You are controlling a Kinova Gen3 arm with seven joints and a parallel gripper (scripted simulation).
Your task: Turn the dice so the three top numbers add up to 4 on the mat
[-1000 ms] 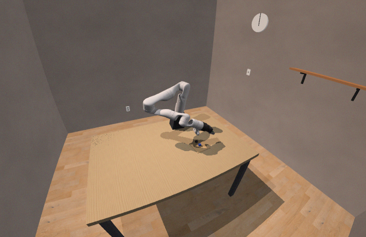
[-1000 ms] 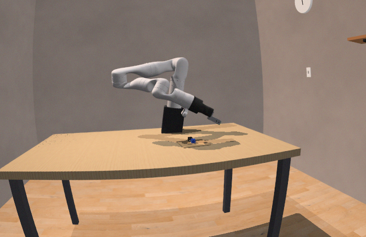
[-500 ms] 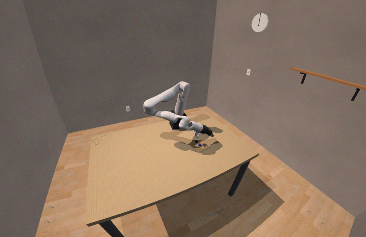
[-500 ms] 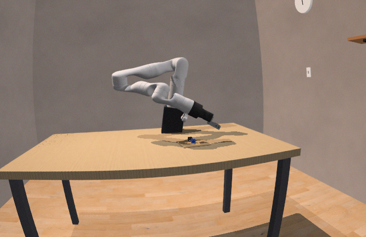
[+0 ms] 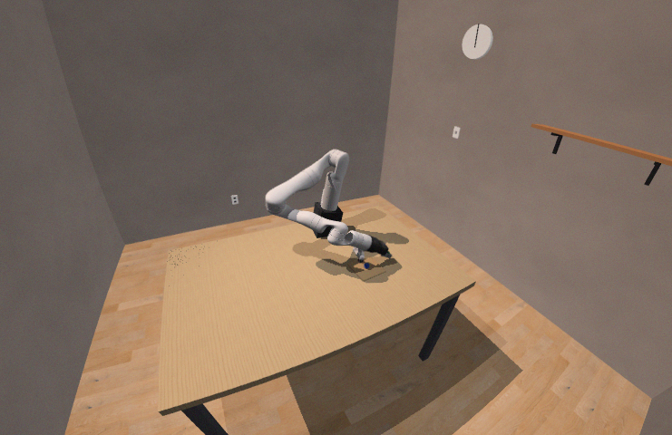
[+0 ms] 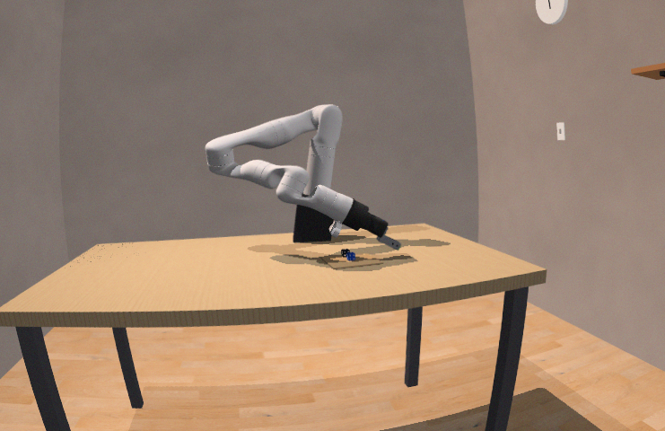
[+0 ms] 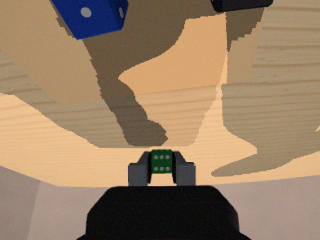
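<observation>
The blue die is 13 cm to the right of my hand and 2 cm below it. From my hand the other things lie so: black die: 13 cm to the right, 6 cm behind, 2 cm below; then tan mat: 13 cm to the right, 4 cm below; then green die: 1 cm to the left, 1 cm below.
</observation>
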